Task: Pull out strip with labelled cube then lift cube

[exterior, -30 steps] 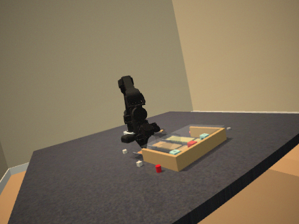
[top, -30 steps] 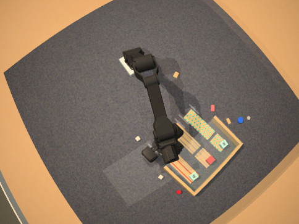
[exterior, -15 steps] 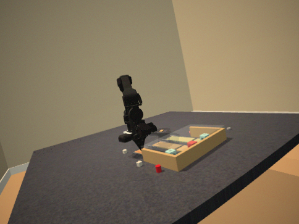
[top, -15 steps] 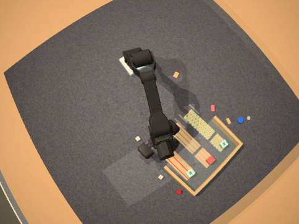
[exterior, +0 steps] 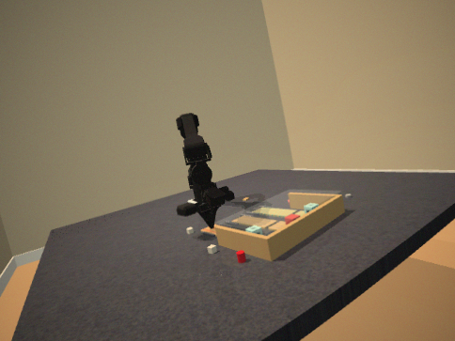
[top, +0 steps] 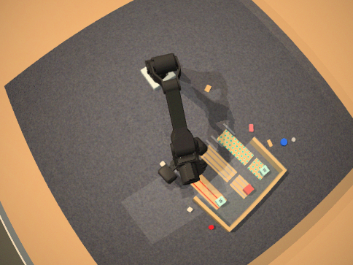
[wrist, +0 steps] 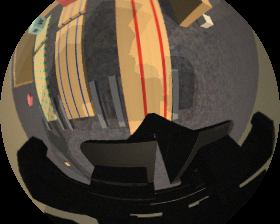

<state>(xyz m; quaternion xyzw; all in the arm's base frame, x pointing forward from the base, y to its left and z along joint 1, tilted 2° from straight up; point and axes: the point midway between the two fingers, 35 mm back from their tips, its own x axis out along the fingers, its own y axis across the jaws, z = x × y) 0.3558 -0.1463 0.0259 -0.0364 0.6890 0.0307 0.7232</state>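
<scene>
Right now the strip is 9 cm ahead of my gripper tip and 1 cm to the left of it. Also, from my gripper tip: red cylinder (26 cm ahead, 6 cm to the right, 1 cm above); then pink block (30 cm to the left, 5 cm ahead); then blue disc (38 cm to the left, 18 cm ahead).
</scene>
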